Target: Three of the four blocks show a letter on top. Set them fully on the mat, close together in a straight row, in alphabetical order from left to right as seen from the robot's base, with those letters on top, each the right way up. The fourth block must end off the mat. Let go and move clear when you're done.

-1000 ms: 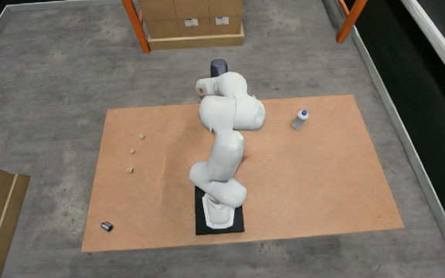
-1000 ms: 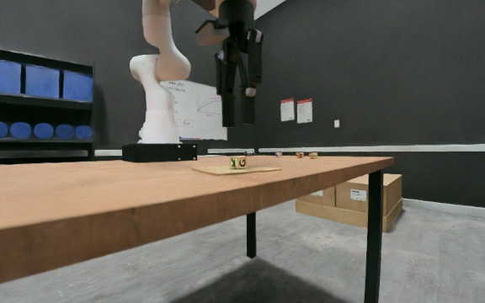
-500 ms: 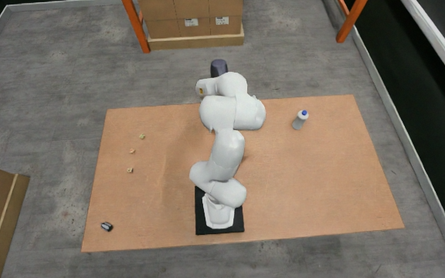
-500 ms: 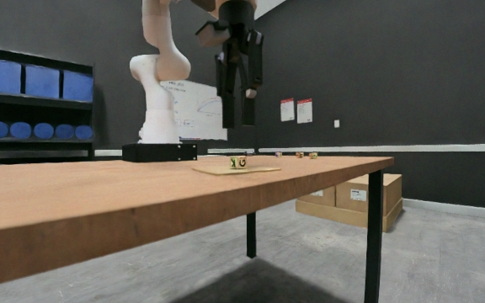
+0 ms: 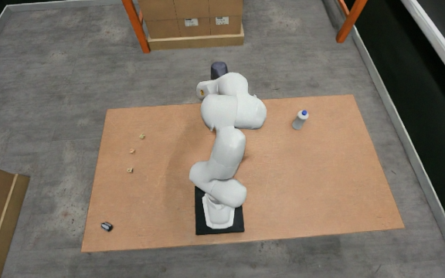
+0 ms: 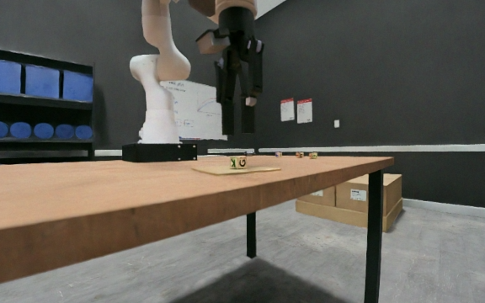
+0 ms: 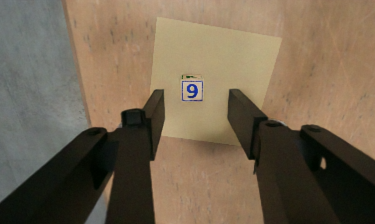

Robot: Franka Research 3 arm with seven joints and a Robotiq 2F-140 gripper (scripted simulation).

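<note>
My gripper is now 2 cm past the pale yellow mat and 10 cm above it. The rest, counted from my hand: block: 13 cm behind, 52 cm to the left, 9 cm below; then white bottle: 7 cm behind, 51 cm to the right, 2 cm below; then black object: 68 cm behind, 65 cm to the left, 9 cm below.
</note>
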